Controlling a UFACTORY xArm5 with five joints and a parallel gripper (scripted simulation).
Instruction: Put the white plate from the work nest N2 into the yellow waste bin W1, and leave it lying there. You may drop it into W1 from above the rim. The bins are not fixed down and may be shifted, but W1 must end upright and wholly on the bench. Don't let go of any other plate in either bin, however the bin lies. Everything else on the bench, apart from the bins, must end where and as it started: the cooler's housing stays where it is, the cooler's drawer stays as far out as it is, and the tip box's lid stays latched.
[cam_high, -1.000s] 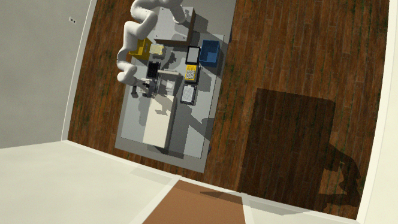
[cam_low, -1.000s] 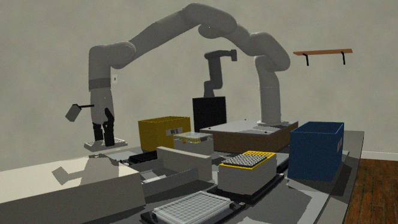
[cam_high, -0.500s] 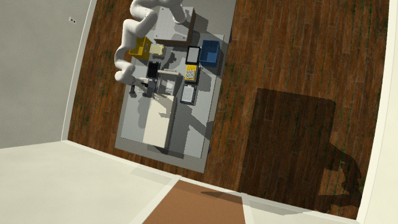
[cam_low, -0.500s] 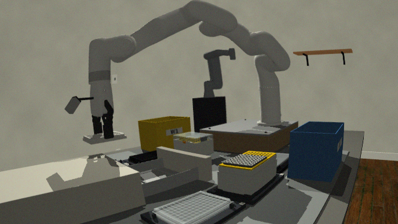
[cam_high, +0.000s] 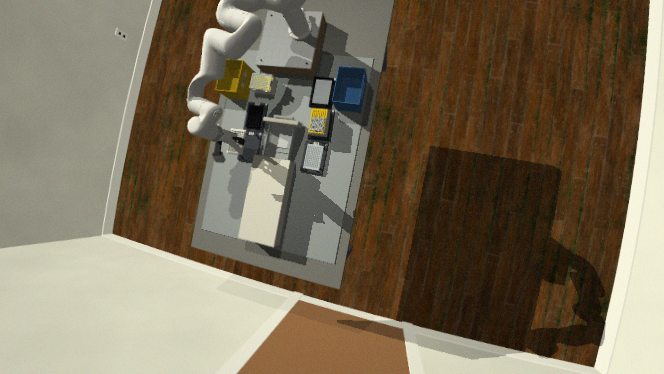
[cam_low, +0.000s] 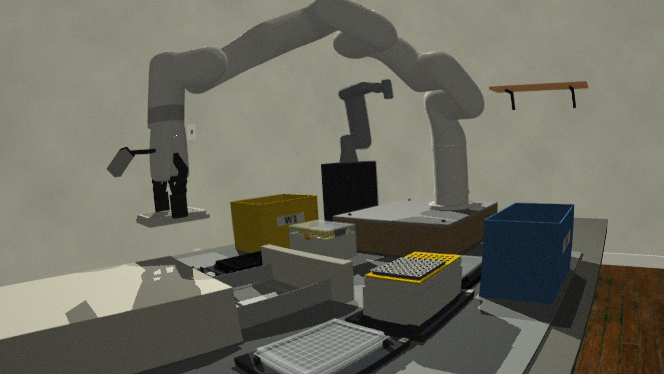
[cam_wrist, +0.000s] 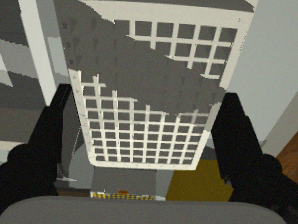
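Right now my hand is 36 cm past the yellow waste bin W1, 10 cm to the left of it and 11 cm above it. The rest, counted from my hand: black plate: 17 cm behind, 2 cm to the left, 13 cm below; then white plate: 1 cm below; then N2 label: 7 cm behind, 1 cm to the left, 14 cm below.
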